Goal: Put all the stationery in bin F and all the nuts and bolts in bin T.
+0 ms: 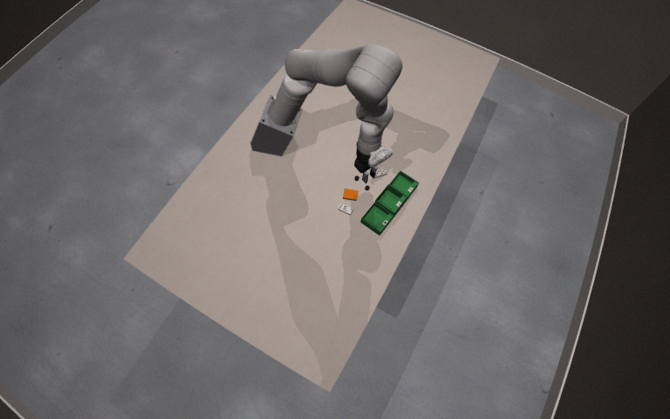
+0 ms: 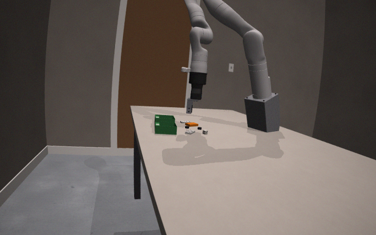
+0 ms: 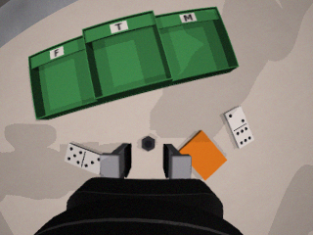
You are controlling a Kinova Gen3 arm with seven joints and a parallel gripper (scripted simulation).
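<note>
Now: hand 11 cm short of the green three-compartment bin, 6 cm above it and 1 cm to the left of it. The rest, counted from my hand: orange flat block: 8 cm below, 6 cm to the right, 4 cm behind; die: 10 cm to the left, 8 cm below, 5 cm behind.
</note>
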